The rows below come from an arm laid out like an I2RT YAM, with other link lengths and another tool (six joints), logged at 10 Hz.
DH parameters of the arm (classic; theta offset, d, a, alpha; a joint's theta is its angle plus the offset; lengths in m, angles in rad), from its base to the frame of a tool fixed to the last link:
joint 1: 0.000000 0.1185 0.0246 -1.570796
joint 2: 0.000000 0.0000 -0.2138 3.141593
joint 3: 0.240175 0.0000 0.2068 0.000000
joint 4: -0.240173 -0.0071 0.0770 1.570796
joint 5: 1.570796 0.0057 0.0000 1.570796
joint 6: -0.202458 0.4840 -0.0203 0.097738
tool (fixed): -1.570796 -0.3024 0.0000 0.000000
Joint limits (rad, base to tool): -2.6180..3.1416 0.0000..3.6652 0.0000..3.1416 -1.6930..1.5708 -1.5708..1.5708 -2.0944..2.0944
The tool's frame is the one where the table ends.
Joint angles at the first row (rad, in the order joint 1, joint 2, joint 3, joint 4, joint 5, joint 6):
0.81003 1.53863 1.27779 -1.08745 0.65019 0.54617
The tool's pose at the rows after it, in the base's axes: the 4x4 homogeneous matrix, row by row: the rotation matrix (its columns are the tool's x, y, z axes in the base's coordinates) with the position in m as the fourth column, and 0 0 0 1 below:
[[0.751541 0.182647 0.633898 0.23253], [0.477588 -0.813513 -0.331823 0.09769], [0.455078 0.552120 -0.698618 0.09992], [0 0 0 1]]
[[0.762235 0.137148 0.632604 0.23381], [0.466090 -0.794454 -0.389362 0.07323], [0.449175 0.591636 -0.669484 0.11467], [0 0 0 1]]
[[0.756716 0.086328 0.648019 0.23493], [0.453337 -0.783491 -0.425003 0.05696], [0.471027 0.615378 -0.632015 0.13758], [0 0 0 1]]
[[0.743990 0.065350 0.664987 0.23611], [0.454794 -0.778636 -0.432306 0.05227], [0.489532 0.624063 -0.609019 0.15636], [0 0 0 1]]
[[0.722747 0.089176 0.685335 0.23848], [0.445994 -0.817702 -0.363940 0.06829], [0.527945 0.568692 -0.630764 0.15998], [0 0 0 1]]
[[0.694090 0.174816 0.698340 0.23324], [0.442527 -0.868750 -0.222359 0.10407], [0.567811 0.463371 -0.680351 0.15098], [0 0 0 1]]
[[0.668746 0.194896 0.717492 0.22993], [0.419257 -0.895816 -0.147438 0.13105], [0.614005 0.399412 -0.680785 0.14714], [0 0 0 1]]
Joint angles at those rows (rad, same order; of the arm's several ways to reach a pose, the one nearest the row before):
0.77015 1.51104 1.28392 -1.15946 0.71906 0.53537
0.71957 1.46966 1.29462 -1.21170 0.76364 0.51246
0.69188 1.42828 1.34361 -1.27922 0.80976 0.50476
0.68880 1.41438 1.40805 -1.33432 0.83444 0.49708
0.70401 1.40365 1.43580 -1.31184 0.78256 0.48486
0.76068 1.38528 1.41290 -1.24283 0.67390 0.48774
0.82667 1.38674 1.39600 -1.19205 0.64903 0.54590

